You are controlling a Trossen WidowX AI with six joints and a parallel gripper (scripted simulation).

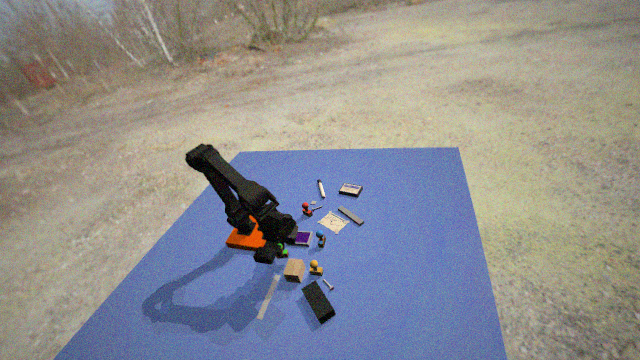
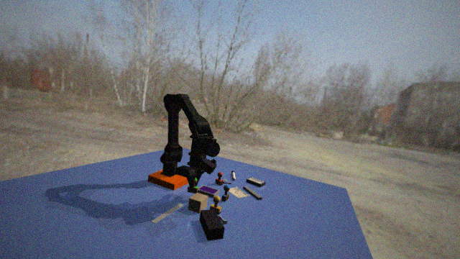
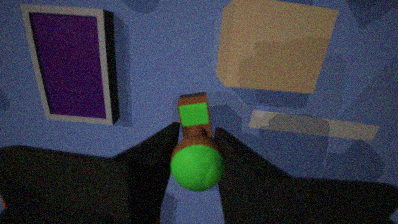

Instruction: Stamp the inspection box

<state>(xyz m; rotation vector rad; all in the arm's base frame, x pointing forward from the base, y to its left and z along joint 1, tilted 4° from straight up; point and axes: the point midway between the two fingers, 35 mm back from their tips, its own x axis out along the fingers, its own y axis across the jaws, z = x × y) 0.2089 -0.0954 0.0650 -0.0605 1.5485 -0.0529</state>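
The purple ink pad lies 100 mm to the left of my gripper tip, 50 mm below it and 20 mm ahead of it. Also, from my gripper tip: yellow-knobbed stamp (130 mm ahead, 40 mm below, 20 mm to the right); green-knobbed stamp (right at my gripper tip); tan box (60 mm ahead, 40 mm to the right, 30 mm below).
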